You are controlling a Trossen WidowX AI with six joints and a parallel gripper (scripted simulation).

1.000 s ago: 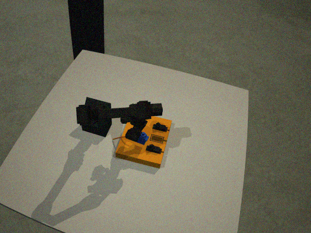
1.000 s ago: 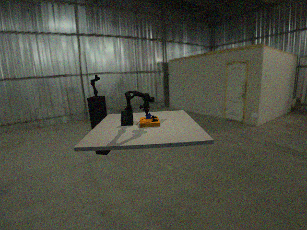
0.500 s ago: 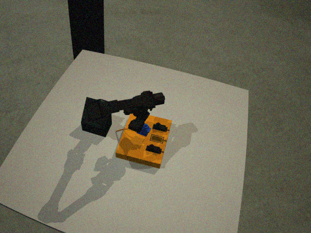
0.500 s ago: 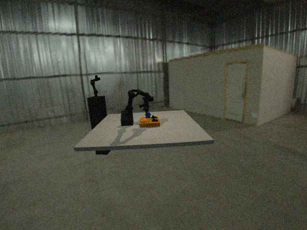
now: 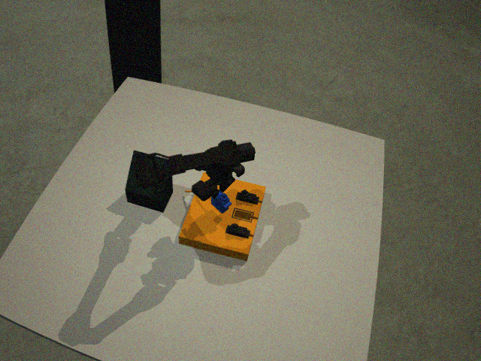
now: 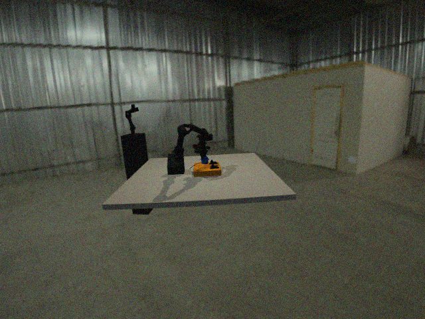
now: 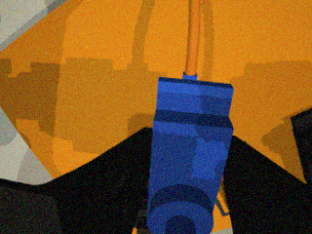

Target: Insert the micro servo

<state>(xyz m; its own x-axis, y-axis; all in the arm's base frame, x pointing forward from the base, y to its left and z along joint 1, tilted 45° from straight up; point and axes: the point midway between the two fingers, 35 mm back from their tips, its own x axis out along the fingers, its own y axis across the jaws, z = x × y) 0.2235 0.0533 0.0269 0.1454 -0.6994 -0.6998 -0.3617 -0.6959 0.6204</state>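
The orange deck is 1 cm behind my gripper tip and 10 cm below it.
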